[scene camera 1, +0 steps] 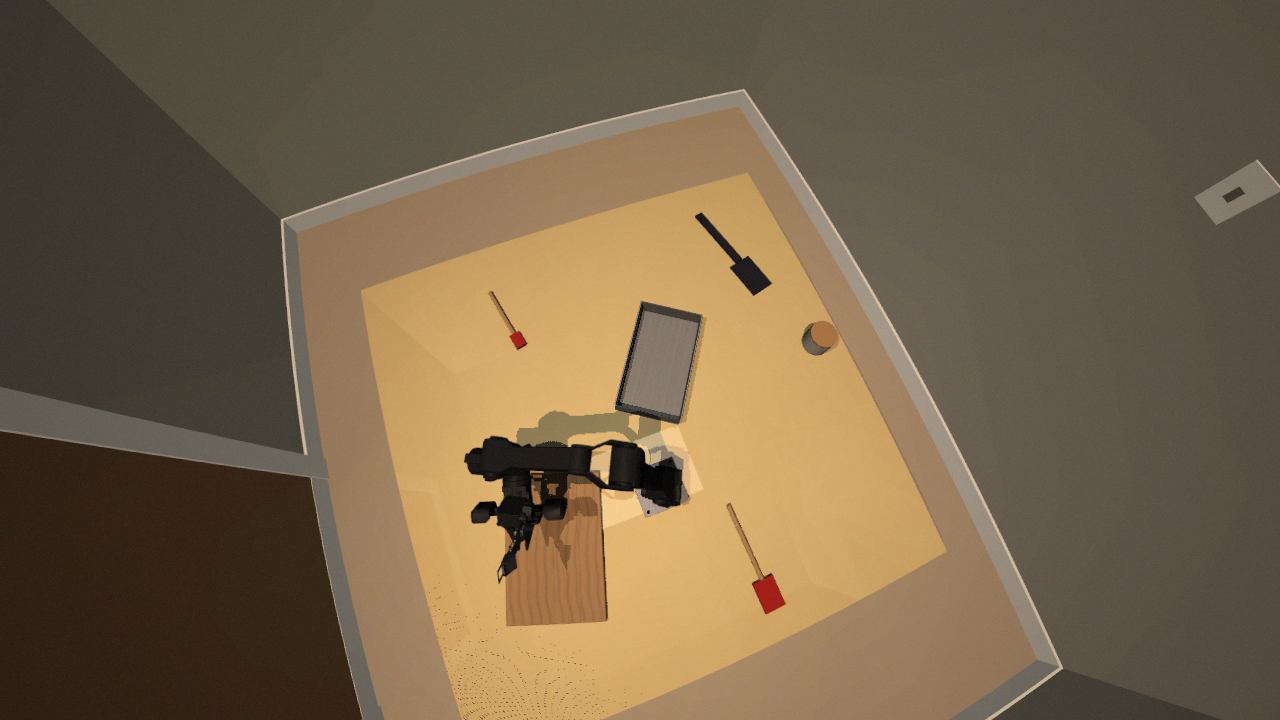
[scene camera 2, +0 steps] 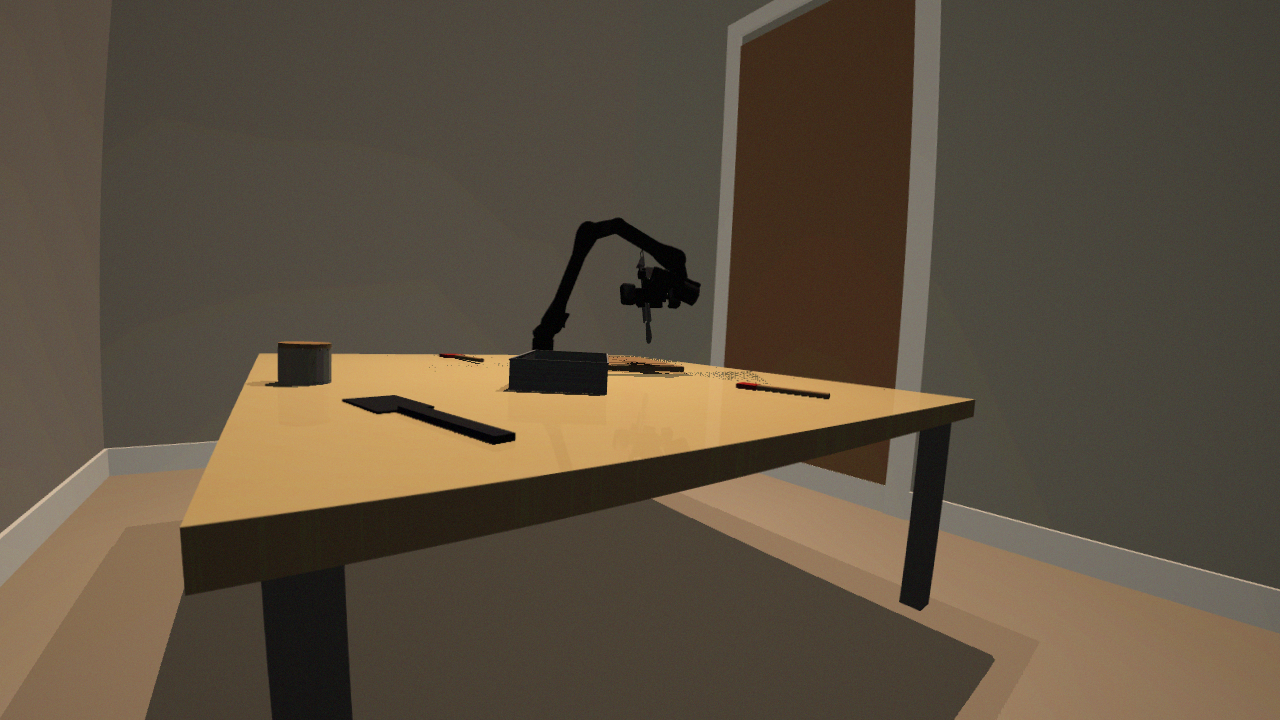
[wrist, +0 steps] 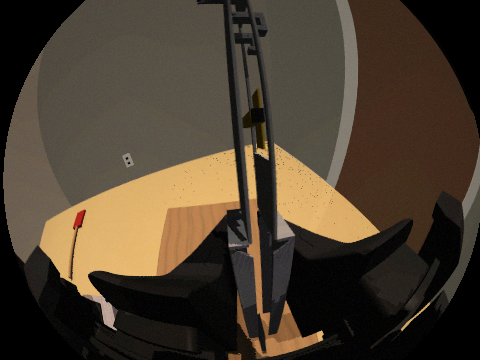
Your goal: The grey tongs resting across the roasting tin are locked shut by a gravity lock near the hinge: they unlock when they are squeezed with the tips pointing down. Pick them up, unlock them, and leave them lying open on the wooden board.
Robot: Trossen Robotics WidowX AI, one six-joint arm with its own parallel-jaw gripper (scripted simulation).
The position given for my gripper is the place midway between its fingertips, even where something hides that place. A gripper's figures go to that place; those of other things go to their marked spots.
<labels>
My gripper (scene camera 1: 523, 549): 101 cm from the lens. A cork-lidded jar (scene camera 1: 822, 335): 132 cm from the lens. A black spatula (scene camera 1: 753, 278): 140 cm from the lens.
</labels>
